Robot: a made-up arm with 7 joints.
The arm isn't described. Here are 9 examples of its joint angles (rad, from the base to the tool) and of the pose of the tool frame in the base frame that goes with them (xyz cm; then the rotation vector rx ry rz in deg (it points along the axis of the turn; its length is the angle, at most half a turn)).
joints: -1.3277 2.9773 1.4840 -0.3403 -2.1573 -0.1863 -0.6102
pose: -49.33 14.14 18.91 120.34 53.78 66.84
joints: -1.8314 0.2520 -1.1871 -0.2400 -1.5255 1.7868 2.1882
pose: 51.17 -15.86 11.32 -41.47 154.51 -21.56
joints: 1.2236 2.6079 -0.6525 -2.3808 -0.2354 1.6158 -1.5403
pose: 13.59 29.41 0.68 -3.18 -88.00 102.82
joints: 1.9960 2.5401 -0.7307 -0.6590 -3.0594 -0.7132 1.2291
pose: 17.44 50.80 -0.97 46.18 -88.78 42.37
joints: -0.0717 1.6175 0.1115 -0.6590 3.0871 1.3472 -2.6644
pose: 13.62 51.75 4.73 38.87 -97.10 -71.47
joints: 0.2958 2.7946 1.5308 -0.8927 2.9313 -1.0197 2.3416
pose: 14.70 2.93 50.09 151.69 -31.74 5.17
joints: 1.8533 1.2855 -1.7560 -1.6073 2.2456 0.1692 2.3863
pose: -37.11 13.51 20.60 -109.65 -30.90 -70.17
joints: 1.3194 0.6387 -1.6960 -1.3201 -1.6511 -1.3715 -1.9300
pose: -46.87 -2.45 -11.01 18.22 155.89 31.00
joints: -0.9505 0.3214 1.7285 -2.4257 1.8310 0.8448 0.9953
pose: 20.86 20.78 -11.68 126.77 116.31 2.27
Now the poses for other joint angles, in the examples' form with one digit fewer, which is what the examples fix.
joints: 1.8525 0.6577 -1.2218 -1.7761 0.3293 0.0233 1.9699
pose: -41.2 -8.5 1.8 -9.6 67.0 123.3
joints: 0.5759 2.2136 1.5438 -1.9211 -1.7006 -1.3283 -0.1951
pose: 16.4 17.0 32.1 -66.7 -50.1 98.0
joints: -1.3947 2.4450 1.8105 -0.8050 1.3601 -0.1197 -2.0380
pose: -37.8 33.5 15.6 -70.4 74.1 -90.3
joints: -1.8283 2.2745 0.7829 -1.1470 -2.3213 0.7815 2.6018
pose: -30.7 35.0 18.5 -59.8 57.1 -32.1
